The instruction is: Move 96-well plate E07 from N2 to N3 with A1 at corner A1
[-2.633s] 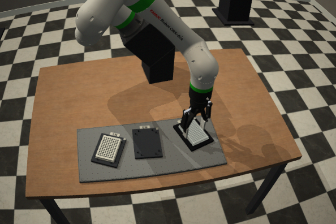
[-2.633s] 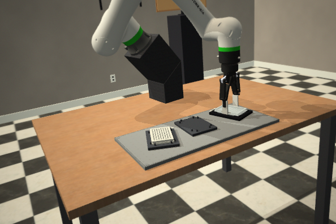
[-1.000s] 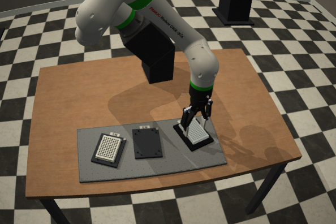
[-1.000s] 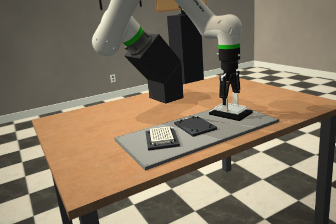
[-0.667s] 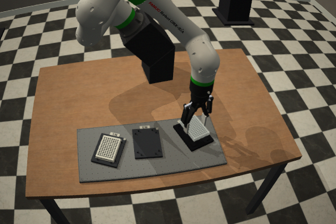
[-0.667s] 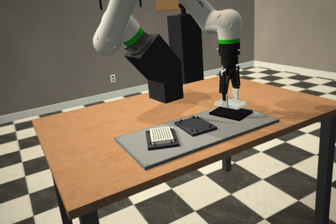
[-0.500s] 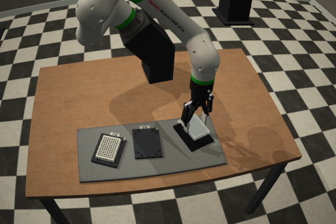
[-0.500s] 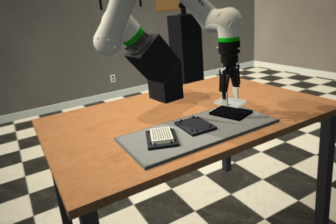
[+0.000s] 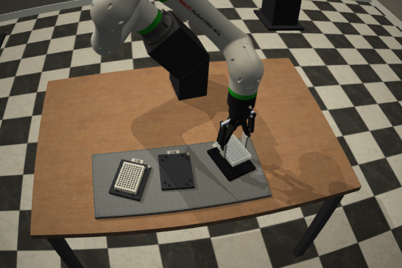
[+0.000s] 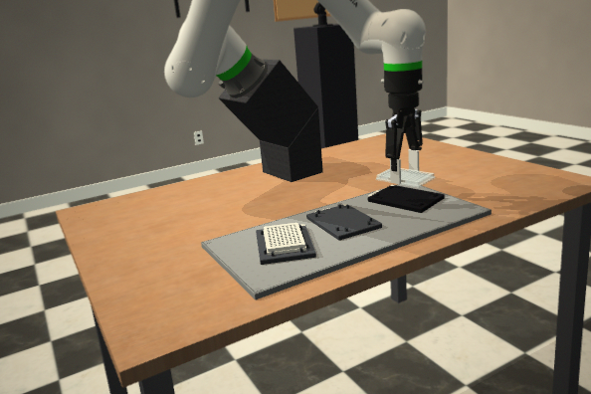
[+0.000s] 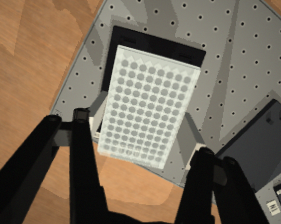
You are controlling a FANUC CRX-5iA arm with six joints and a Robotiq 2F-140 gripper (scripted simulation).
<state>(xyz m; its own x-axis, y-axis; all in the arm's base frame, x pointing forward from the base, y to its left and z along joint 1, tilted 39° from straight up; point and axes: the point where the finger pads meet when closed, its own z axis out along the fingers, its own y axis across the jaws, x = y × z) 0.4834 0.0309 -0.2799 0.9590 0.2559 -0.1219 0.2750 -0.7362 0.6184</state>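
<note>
Now: hand 20 mm above the plate. The rest, counted from my hand: landing nest N3: 10 mm ahead, 220 mm to the right, 80 mm below; then N2 label: 90 mm behind, 30 mm to the right, 90 mm below; then plate nest N2: 80 mm below.
</note>
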